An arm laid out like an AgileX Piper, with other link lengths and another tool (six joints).
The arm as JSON. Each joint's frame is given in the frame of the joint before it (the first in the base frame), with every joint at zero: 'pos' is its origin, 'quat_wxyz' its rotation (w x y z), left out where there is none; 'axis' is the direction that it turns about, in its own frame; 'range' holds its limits. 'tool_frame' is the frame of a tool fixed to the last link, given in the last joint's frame.
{
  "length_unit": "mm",
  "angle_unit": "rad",
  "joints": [
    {
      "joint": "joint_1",
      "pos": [
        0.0,
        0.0,
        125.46
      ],
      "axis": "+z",
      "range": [
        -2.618,
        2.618
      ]
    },
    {
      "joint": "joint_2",
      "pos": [
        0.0,
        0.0,
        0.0
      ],
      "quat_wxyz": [
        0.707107,
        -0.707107,
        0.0,
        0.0
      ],
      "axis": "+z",
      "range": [
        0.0,
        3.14
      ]
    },
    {
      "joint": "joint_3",
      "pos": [
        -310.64,
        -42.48,
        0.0
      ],
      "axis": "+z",
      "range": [
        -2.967,
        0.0
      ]
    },
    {
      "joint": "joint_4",
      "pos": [
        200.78,
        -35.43,
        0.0
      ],
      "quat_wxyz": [
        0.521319,
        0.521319,
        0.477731,
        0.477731
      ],
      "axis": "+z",
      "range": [
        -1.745,
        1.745
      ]
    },
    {
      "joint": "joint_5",
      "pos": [
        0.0,
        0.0,
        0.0
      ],
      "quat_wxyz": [
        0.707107,
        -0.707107,
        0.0,
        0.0
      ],
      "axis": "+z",
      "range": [
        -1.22,
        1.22
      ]
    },
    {
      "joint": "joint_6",
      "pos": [
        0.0,
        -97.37,
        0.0
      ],
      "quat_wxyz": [
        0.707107,
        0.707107,
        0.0,
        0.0
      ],
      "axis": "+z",
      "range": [
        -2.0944,
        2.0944
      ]
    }
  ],
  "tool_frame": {
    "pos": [
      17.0,
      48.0,
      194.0
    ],
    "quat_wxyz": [
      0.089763,
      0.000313,
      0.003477,
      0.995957
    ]
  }
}
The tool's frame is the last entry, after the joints.
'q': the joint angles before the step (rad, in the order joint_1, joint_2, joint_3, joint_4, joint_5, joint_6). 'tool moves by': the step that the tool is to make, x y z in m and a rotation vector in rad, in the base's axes. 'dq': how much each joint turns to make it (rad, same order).
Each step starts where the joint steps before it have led.
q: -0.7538, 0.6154, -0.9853, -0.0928, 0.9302, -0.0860
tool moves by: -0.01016, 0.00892, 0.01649, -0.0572, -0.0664, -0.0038
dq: 0.0001, -0.0835, 0.0029, -0.0029, -0.0064, 0.0073
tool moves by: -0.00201, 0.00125, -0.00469, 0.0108, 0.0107, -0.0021
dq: -0.0002, -0.0023, 0.0032, -0.0009, 0.0144, 0.0007
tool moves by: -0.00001, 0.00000, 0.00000, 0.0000, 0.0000, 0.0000
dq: 0.0001, 0.0000, 0.0000, -0.0001, 0.0000, 0.0001
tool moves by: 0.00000, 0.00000, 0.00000, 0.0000, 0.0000, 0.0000
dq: 0.0000, 0.0000, 0.0000, 0.0000, 0.0000, 0.0000
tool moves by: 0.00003, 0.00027, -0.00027, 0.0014, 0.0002, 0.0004
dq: 0.0001, 0.0000, 0.0000, 0.0009, 0.0011, 0.0001
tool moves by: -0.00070, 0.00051, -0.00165, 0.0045, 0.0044, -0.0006
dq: -0.0002, -0.0001, 0.0001, 0.0001, 0.0063, -0.0001
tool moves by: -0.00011, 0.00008, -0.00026, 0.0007, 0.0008, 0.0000
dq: 0.0001, 0.0001, -0.0001, -0.0001, 0.0011, 0.0000
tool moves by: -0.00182, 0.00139, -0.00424, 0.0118, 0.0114, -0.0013
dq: 0.0001, 0.0000, 0.0000, 0.0000, 0.0165, 0.0000
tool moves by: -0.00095, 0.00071, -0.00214, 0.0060, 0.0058, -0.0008
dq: -0.0002, 0.0000, 0.0000, 0.0001, 0.0084, -0.0001
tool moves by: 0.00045, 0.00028, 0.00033, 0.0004, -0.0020, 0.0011
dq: 0.0001, 0.0000, 0.0000, 0.0018, -0.0012, 0.0002
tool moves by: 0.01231, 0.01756, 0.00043, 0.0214, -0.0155, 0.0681
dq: -0.0001, 0.0000, -0.0025, 0.0885, 0.0036, -0.0549
